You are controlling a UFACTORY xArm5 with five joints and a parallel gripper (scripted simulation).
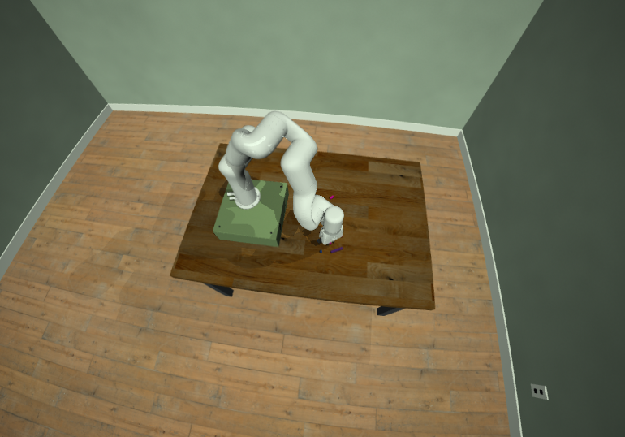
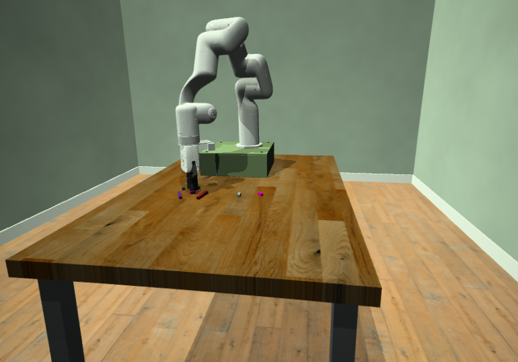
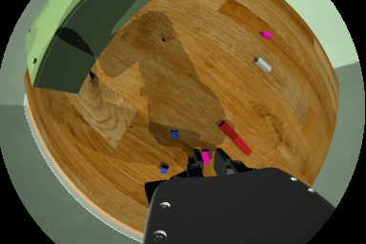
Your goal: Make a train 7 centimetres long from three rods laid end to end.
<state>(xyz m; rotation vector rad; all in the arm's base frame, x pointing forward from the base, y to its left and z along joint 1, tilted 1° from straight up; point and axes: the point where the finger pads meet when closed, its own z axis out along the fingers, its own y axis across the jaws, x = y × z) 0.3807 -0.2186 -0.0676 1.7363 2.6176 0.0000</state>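
Now: hand 4 cm to the left of the purple rod, 3 cm short of it and 3 cm above it. From my hand the other things lie so: red rod 4 cm to the left, 4 cm ahead, 3 cm below; then grey rod 17 cm to the left, 4 cm ahead, 3 cm below.
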